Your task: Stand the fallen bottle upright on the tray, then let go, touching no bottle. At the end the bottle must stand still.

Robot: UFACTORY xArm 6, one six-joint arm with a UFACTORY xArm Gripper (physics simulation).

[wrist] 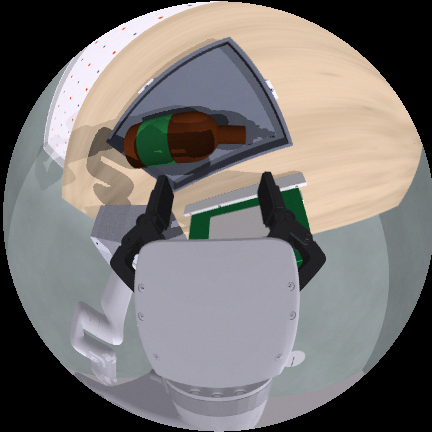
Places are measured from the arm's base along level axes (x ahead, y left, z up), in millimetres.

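Where they show: gripper, fingertip midpoint: (214, 181).
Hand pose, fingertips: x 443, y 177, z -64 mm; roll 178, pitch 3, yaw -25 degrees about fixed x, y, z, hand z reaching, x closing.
Observation:
After its pixels a point has its place.
The brown bottle (192, 137) {z -113, x 428, y 207 mm} with a green label lies on its side at the tray, above the fingers in the wrist view. Its neck points right and its base lies to the left, over the tray's left part near the rim. The blue-grey tray (210, 82) {z -182, x 466, y 251 mm} has a raised rim and shows as a distorted four-cornered shape. My gripper (214, 181) {z -64, x 443, y 177 mm} is open, with no bottle between its fingers. Its two black fingertips stand apart, below the bottle in the view. Whether the bottle's base rests on the rim cannot be told.
A green box (200, 227) {z -114, x 311, y 0 mm} with a pale grey panel and a grey edge strip lies below the tray, partly behind the fingers. A grey block (120, 220) {z -127, x 69, y 101 mm} stands at the lower left. A white dotted surface (95, 65) shows beyond the wooden table (345, 115) {z -187, x 676, y 160 mm} at the upper left.

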